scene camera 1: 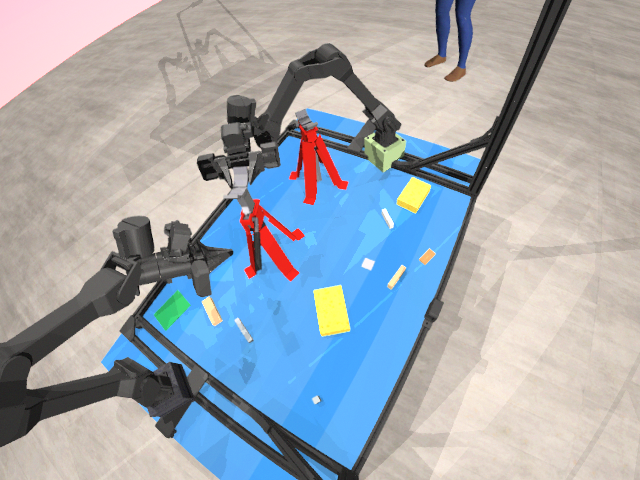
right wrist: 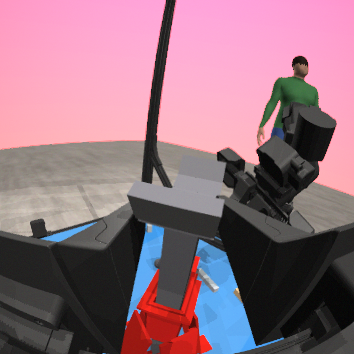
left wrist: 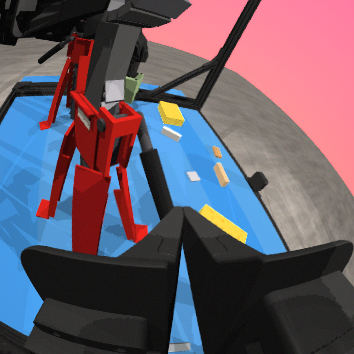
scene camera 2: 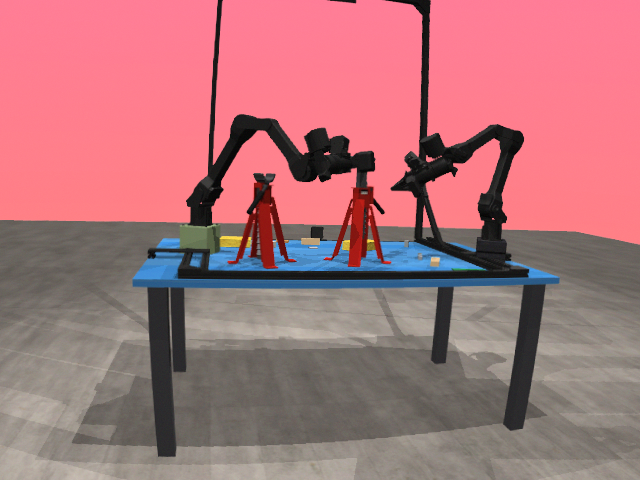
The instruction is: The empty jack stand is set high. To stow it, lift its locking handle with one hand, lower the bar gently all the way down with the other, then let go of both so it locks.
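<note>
The red jack stand [scene camera 1: 273,249] [scene camera 2: 357,227] [left wrist: 90,210] [right wrist: 165,325] stands upright. Its grey bar [scene camera 2: 361,179] [left wrist: 107,60] [right wrist: 176,265] rises above the collar, with a saddle on top. My right gripper [scene camera 1: 238,178] [scene camera 2: 364,161] [right wrist: 180,203] is shut on the saddle. The black locking handle [scene camera 1: 256,245] [scene camera 2: 378,206] [left wrist: 157,180] slopes downward from the collar. My left gripper [scene camera 1: 230,253] [scene camera 2: 392,188] [left wrist: 181,213] is shut and empty, beside the stand on the handle's side; in scene camera 2 its tips are above the handle's end and apart from it.
A second red stand [scene camera 1: 309,165] [scene camera 2: 265,222] stands near the right arm, its saddle low on its collar. Yellow sponges [scene camera 1: 331,308] [scene camera 1: 414,194], small blocks and a green tile [scene camera 1: 172,310] lie on the blue table. A black frame [scene camera 1: 392,372] borders it.
</note>
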